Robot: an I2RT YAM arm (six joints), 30 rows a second.
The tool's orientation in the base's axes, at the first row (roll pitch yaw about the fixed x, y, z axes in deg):
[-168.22 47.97 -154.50]
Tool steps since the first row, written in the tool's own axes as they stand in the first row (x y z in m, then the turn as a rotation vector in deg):
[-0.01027 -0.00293 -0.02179 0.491 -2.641 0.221]
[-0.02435 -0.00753 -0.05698 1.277 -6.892 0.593]
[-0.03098 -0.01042 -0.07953 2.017 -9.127 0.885]
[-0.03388 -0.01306 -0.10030 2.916 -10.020 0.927]
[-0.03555 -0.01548 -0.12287 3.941 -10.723 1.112]
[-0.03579 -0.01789 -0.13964 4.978 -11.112 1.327]
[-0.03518 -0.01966 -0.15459 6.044 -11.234 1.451]
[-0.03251 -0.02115 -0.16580 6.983 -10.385 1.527]
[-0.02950 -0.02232 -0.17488 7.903 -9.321 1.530]
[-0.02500 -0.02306 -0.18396 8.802 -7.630 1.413]
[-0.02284 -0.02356 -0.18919 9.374 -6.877 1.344]
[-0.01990 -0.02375 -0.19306 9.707 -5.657 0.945]
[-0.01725 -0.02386 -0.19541 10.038 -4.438 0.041]
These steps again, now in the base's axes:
[-0.00918 -0.00263 0.02231 0.619 -2.619 -0.149]
[-0.02555 -0.00746 0.05646 1.631 -6.831 -0.395]
[-0.03750 -0.01120 0.07656 2.037 -9.128 -0.831]
[-0.05045 -0.01554 0.09269 1.779 -10.229 -1.404]
[-0.06555 -0.02026 0.10905 1.497 -11.167 -2.191]
[-0.07720 -0.02464 0.12055 1.142 -11.808 -3.049]
[-0.08819 -0.02842 0.13014 0.624 -12.215 -3.905]
[-0.09772 -0.03205 0.13571 -0.128 -11.670 -4.768]
[-0.10597 -0.03520 0.13958 -0.985 -10.925 -5.599]
[-0.11523 -0.03837 0.14229 -2.096 -9.595 -6.421]
[-0.12029 -0.04014 0.14418 -2.707 -9.054 -6.904]
[-0.12489 -0.04166 0.14456 -3.553 -8.044 -7.056]
[-0.12821 -0.04283 0.14415 -4.773 -7.099 -6.876]

